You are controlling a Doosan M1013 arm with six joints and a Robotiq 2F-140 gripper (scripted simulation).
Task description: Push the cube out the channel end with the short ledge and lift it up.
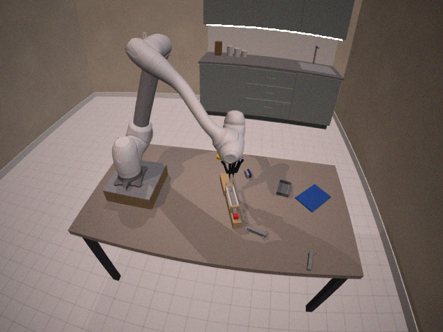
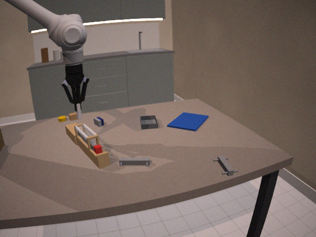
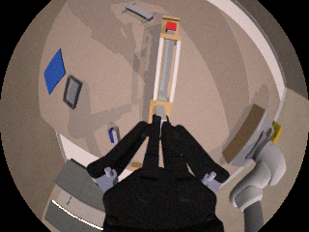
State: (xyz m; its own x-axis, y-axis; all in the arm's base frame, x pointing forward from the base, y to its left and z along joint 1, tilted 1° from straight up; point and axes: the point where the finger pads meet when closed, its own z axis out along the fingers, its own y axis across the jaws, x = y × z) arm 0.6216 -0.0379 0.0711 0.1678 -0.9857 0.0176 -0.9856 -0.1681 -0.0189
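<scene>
Right now my hand is 21 cm to the left of the red cube, 10 cm above it and 3 cm short of it. From my hand the other things lie so: blue-and-grey block (19 cm to the left, 14 cm below, 12 cm ahead); tan block (36 cm to the left, 14 cm below); channel (10 cm below, 8 cm to the right, 1 cm ahead).
</scene>
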